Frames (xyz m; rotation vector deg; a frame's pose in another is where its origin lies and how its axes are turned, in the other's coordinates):
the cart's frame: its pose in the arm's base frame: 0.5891 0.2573 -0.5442 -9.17 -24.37 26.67
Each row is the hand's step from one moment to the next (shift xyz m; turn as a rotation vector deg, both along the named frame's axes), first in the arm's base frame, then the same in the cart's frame.
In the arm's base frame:
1: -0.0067 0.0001 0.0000 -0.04 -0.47 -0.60
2: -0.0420 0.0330 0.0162 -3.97 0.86 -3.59
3: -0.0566 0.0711 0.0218 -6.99 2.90 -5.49
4: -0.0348 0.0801 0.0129 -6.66 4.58 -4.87
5: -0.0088 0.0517 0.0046 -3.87 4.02 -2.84
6: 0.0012 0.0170 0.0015 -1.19 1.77 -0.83
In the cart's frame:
1: -0.0054 0.0028 0.0029 -0.47 -0.25 -0.55
2: -0.0127 0.0420 0.0345 -4.10 3.23 -1.47
3: -0.0047 0.0801 0.0479 -6.27 6.70 -1.77
4: 0.0139 0.0815 0.0309 -5.00 7.90 -1.26
5: 0.0186 0.0481 0.0107 -2.28 5.79 -0.67
6: 0.0094 0.0142 0.0017 -0.44 2.24 -0.14

